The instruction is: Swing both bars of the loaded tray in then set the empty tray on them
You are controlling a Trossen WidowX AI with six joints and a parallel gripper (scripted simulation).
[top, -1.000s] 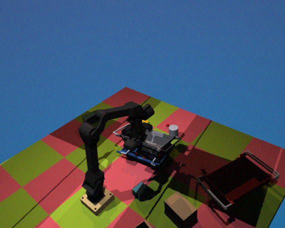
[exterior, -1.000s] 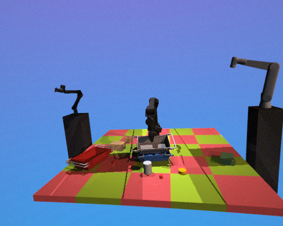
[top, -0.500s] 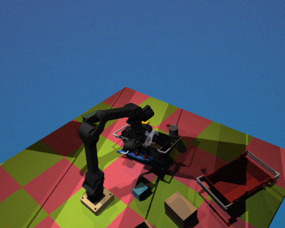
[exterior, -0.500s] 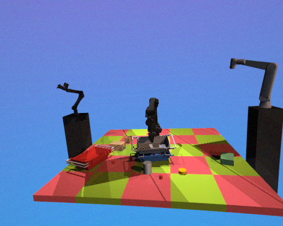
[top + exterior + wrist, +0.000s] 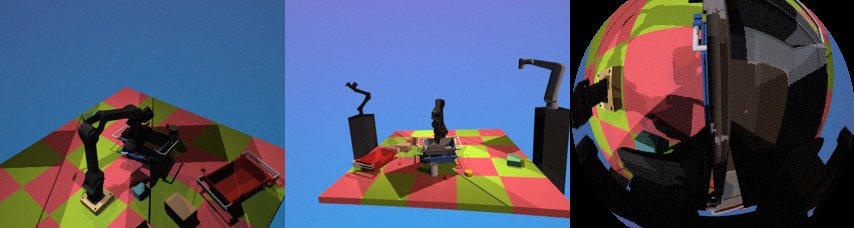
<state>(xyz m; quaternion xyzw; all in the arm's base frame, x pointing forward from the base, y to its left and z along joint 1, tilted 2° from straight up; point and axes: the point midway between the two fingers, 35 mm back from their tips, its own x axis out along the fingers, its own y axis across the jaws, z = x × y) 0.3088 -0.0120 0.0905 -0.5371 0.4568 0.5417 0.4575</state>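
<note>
My gripper tip is 7 cm short of the grey tray, 2 cm below it and 1 cm to the right of it. From my gripper tip the other things lie so: yellow disc 27 cm ahead, 21 cm to the left, 9 cm below; teal cube 15 cm behind, 13 cm to the right, 8 cm below; grey cylinder 28 cm ahead, 7 cm below, 1 cm to the right.
</note>
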